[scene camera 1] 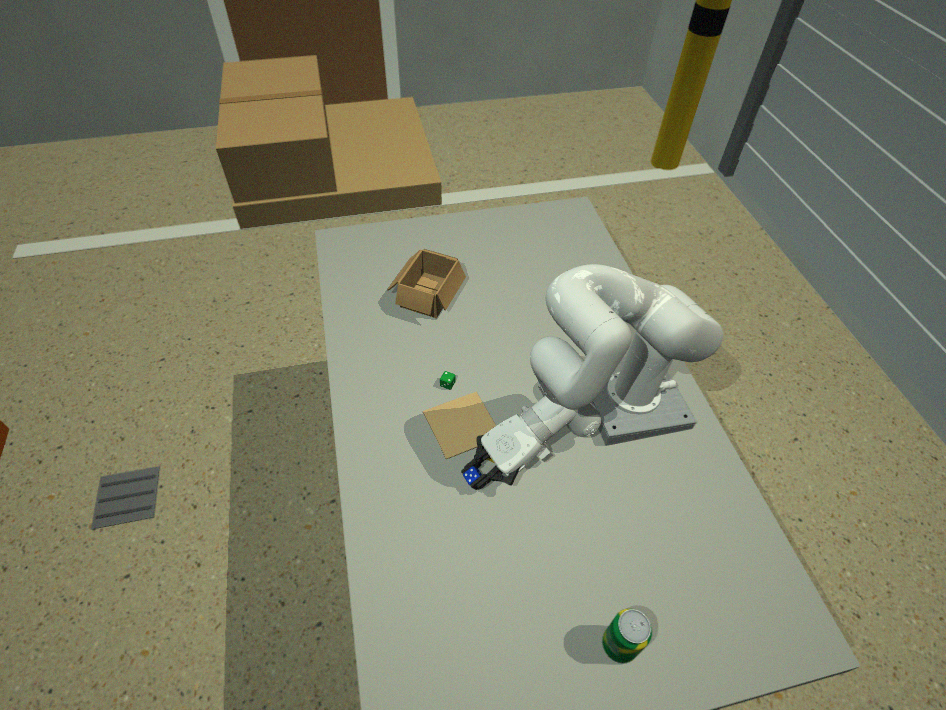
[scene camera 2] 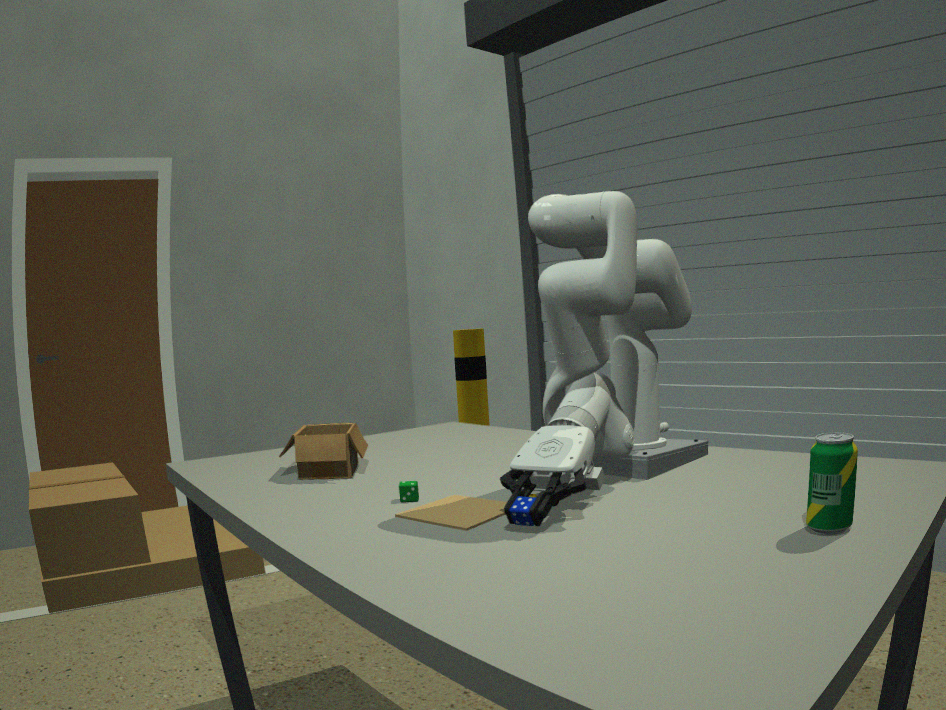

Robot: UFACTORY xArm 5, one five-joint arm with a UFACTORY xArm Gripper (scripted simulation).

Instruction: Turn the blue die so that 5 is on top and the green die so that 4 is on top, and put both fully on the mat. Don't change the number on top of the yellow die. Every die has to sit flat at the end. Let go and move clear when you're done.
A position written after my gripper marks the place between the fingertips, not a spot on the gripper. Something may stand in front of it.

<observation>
In view: my gripper (scene camera 2: 521, 518), a cardboard mat (scene camera 1: 456, 424), a green can (scene camera 2: 833, 458) and a cardboard box (scene camera 2: 331, 447).
The cardboard mat shows as well in scene camera 2 (scene camera 2: 459, 512). The cardboard box also shows in scene camera 1 (scene camera 1: 427, 270). My gripper also shows in scene camera 1 (scene camera 1: 468, 480).
</observation>
